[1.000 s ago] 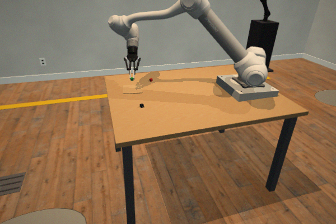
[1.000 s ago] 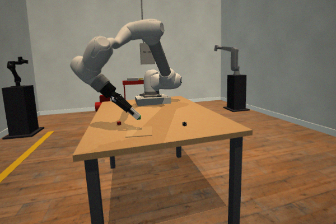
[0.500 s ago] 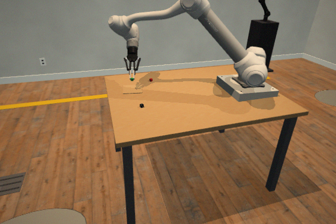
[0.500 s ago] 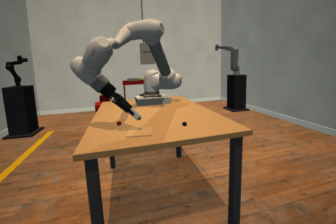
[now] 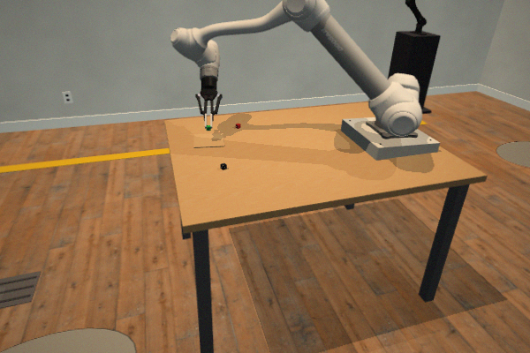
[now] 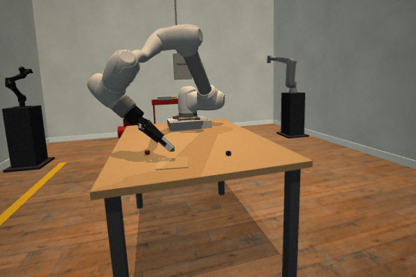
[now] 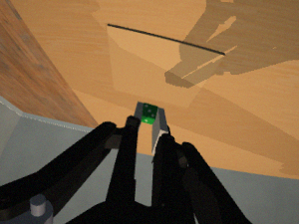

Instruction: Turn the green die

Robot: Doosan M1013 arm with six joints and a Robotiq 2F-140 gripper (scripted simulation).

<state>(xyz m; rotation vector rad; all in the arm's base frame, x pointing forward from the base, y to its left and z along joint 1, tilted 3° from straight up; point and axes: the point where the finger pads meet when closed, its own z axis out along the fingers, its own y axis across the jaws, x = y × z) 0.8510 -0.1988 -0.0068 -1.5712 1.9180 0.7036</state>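
Now: hand 9 cm above the tan mat and 2 cm to the right of it. Also, from my hand: black die 30 cm to the left, 8 cm below, 2 cm behind; green die 2 cm to the left, 2 cm below; red die 16 cm behind, 10 cm to the right, 8 cm below.
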